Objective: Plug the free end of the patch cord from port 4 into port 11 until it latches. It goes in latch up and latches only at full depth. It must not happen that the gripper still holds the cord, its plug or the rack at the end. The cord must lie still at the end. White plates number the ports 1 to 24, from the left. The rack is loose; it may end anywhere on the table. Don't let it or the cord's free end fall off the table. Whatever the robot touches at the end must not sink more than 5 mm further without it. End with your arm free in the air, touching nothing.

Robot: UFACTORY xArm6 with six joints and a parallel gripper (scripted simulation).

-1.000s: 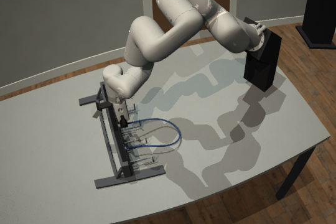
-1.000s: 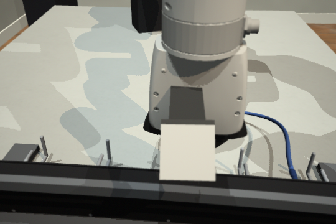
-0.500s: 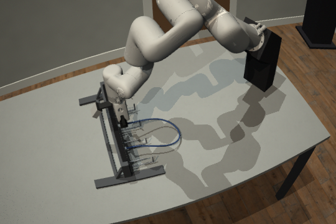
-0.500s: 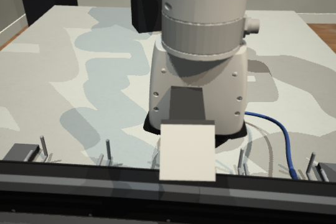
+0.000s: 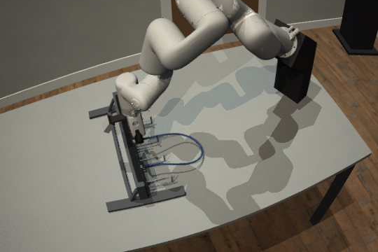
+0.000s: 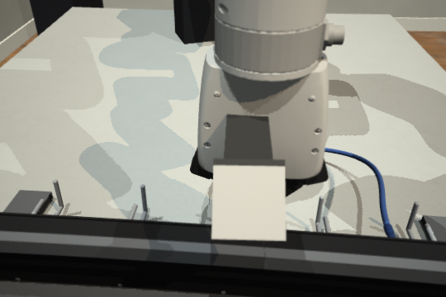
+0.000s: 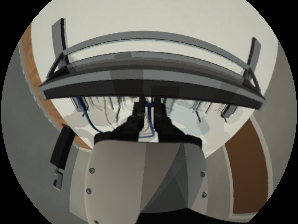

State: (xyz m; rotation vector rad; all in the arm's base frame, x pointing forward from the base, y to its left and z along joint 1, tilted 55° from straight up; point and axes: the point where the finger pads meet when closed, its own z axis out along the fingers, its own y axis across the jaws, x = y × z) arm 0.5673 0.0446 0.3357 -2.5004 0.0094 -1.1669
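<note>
Right now my hand is 20 mm short of the plug and 10 mm above it.
</note>
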